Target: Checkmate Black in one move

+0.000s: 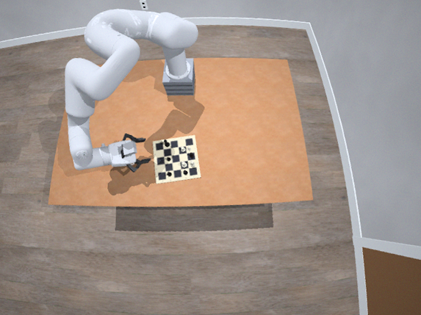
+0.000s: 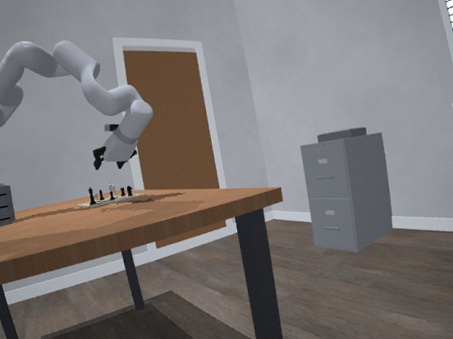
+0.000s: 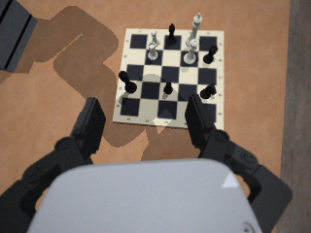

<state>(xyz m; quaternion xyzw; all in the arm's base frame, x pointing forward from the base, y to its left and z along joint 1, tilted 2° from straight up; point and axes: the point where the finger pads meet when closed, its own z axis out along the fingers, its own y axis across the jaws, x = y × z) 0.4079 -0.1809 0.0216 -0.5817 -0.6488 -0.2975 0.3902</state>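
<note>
My gripper is now 190 mm to the right of the white piece, 100 mm above it and 60 mm short of it. Also, from my hand: small chessboard 130 mm below, 110 mm to the left, 20 mm ahead; then black piece 100 mm below, 80 mm to the left, 60 mm behind.
</note>
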